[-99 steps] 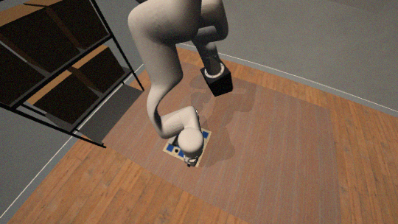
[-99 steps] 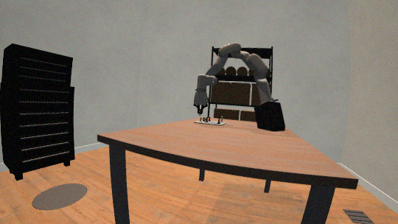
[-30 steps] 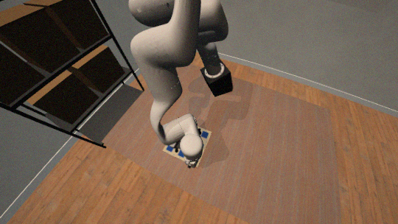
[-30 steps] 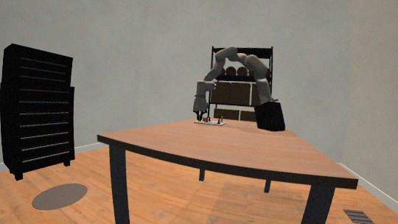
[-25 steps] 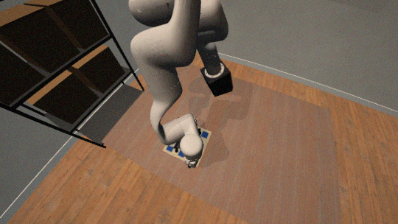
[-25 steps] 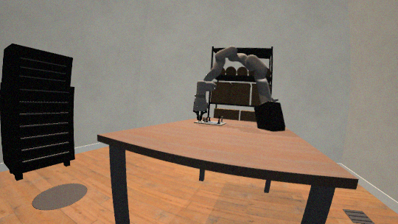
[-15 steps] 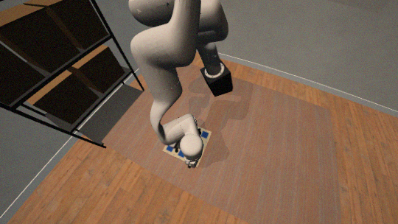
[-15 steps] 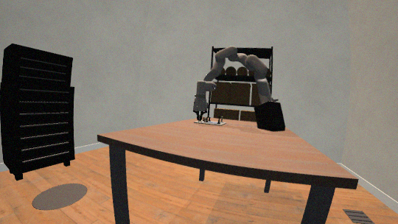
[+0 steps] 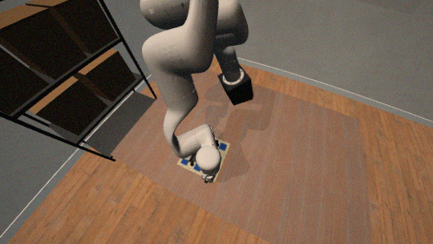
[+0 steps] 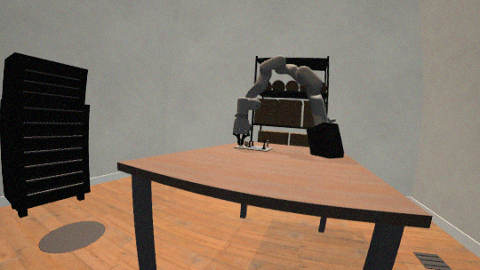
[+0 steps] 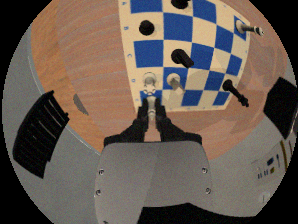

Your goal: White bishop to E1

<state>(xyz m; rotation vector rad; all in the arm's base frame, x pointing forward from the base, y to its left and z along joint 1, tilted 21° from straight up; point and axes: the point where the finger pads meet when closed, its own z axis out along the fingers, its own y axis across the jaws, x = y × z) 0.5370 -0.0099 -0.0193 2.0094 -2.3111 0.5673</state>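
Right now the pale chess piece is 1 cm behind my hand, 4 cm to the right of it and 2 cm below it. Round my hand: blue-and-cream chessboard 9 cm behind, 6 cm to the right, 4 cm below.
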